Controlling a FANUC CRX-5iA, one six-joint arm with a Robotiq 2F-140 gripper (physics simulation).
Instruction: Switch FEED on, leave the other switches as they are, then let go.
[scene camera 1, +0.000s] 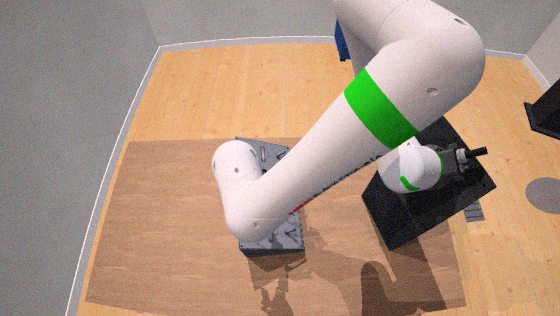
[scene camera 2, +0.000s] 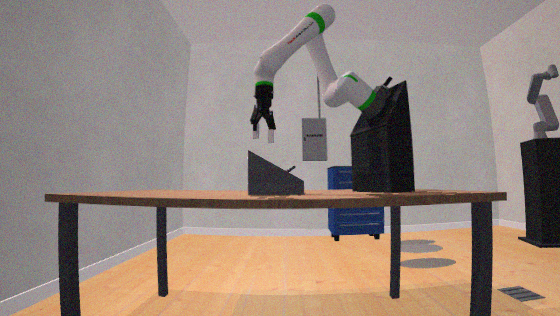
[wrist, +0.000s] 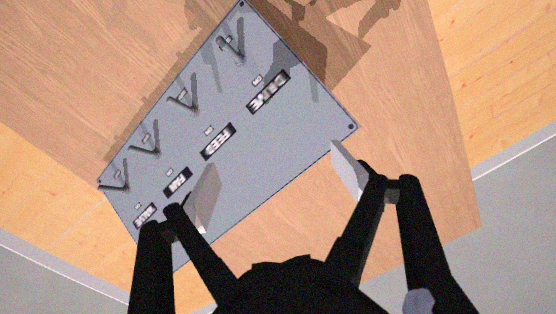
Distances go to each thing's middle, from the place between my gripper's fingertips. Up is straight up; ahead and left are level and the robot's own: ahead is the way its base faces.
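Grey sloped switch panel (scene camera 1: 279, 242): 170 mm below my hand, 30 mm ahead of it, 150 mm to the right of it.
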